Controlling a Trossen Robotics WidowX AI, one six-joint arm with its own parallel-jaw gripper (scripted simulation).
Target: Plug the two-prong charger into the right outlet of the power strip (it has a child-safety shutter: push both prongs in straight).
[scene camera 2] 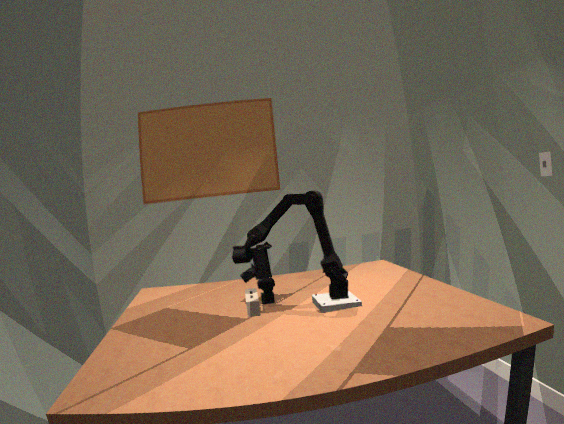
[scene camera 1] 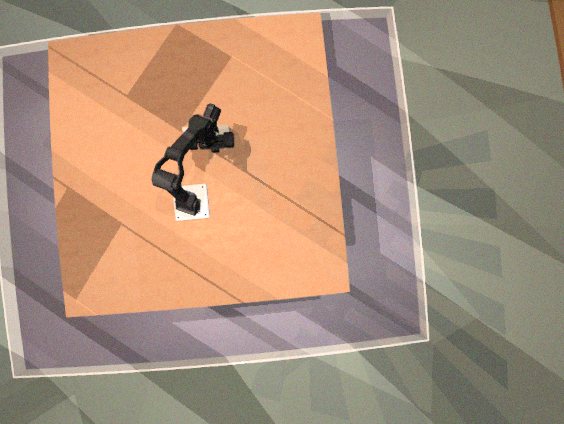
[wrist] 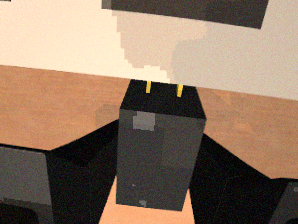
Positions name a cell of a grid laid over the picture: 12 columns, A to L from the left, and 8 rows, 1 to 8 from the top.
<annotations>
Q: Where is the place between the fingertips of my gripper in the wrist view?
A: At G5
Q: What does my gripper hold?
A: A two-prong charger.
</annotations>
